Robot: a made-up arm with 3 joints. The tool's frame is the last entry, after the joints.
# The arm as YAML. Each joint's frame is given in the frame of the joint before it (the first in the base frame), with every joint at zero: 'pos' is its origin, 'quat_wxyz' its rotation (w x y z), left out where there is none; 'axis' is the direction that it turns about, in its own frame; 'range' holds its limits. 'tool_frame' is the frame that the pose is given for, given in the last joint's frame.
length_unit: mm
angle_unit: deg
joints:
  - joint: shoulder
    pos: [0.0, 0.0, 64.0]
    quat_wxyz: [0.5, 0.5, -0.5, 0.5]
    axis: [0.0, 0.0, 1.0]
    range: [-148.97, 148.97]
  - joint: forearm
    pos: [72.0, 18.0, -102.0]
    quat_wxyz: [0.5, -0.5, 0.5, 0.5]
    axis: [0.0, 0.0, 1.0]
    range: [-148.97, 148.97]
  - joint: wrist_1
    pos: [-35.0, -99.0, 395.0]
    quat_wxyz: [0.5, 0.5, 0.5, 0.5]
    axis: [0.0, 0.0, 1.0]
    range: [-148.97, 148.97]
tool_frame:
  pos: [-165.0, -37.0, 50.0]
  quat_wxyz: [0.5, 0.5, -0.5, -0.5]
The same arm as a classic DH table. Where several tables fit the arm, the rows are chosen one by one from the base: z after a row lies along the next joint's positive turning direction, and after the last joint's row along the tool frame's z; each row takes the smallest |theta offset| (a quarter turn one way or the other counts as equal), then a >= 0, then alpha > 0; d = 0 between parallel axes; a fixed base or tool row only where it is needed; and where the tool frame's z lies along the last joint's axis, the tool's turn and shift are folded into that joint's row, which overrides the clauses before.
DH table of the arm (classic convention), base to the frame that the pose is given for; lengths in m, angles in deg. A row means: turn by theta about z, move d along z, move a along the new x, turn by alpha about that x. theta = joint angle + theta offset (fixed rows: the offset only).
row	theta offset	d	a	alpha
base (fixed)	0	0.064	0	90
shoulder	90	-0.102	0.072	-90
forearm	0	0.413	0.099	-90
wrist_1	90	0.015	0.037	90
tool (fixed)	0	0.165	0	0
Joint limits (deg, base to tool): -148.97..148.97 -148.97..148.97 -148.97..148.97

